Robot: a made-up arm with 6 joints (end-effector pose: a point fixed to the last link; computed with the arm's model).
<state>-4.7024 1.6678 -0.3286 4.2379 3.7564 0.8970</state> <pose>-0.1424 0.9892 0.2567 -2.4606 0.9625 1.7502</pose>
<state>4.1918 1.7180 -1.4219 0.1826 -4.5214 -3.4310</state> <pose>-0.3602 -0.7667 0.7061 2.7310 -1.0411 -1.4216</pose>
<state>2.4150 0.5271 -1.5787 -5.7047 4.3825 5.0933</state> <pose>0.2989 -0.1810 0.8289 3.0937 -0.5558 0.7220</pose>
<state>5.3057 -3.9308 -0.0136 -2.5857 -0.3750 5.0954</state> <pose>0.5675 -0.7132 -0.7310 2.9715 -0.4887 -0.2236</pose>
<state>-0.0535 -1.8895 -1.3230 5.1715 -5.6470 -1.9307</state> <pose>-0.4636 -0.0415 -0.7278 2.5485 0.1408 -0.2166</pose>
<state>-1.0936 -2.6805 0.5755 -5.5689 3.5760 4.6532</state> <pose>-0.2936 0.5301 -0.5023 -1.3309 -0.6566 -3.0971</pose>
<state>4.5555 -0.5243 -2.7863 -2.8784 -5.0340 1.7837</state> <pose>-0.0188 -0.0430 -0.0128 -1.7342 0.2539 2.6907</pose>
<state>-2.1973 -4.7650 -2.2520 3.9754 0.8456 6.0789</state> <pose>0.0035 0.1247 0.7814 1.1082 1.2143 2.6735</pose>
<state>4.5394 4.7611 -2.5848 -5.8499 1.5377 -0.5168</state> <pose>0.1208 0.0247 -0.2572 2.5019 -0.3074 1.8733</pose>
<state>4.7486 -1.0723 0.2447 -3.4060 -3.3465 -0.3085</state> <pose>0.0159 0.8061 0.7649 -3.1244 -0.6314 -1.4735</pose>
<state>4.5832 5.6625 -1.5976 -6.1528 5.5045 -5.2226</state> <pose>0.1256 0.8296 0.0556 -2.9685 0.0225 0.2967</pose>
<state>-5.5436 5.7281 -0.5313 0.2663 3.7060 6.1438</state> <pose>-0.5558 -0.4959 0.8014 -2.8063 0.4504 -1.9976</pose>
